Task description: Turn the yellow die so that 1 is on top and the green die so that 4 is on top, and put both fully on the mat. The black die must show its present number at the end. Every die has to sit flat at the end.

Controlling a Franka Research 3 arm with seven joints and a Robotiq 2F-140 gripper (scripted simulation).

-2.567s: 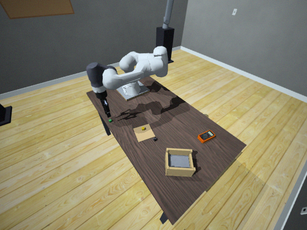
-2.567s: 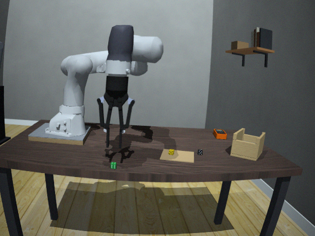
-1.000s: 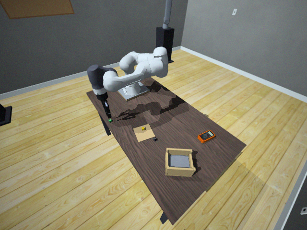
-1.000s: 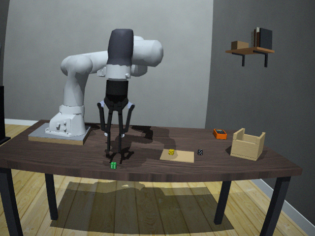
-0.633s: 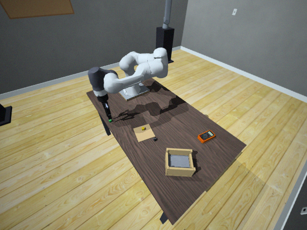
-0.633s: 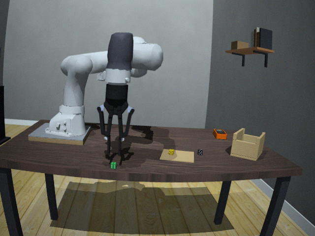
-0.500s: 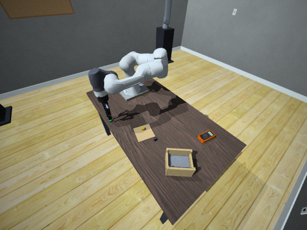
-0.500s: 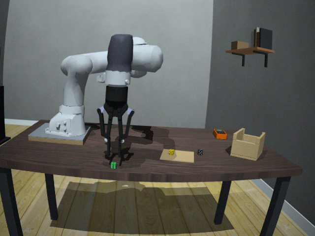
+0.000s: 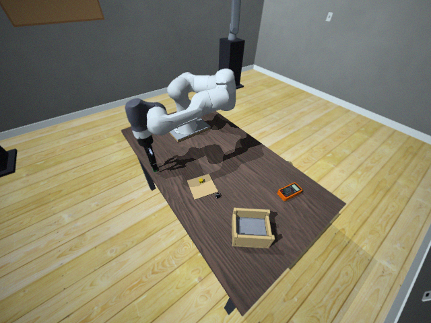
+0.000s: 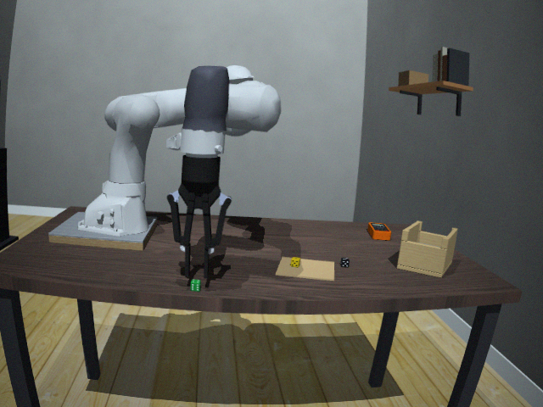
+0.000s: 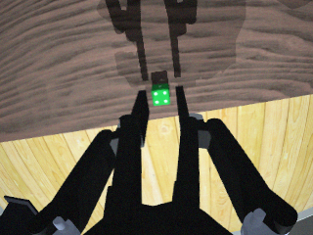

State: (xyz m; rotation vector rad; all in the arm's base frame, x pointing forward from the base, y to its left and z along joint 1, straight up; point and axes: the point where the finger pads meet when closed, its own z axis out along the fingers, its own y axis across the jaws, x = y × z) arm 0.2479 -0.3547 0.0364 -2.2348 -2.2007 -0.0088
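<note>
My hand is 5 cm above the green die. The rest, counted from my hand: yellow die: 23 cm ahead, 19 cm to the left, 5 cm below; black die: 37 cm ahead, 21 cm to the left, 5 cm below; tan mat: 26 cm ahead, 18 cm to the left, 6 cm below.
</note>
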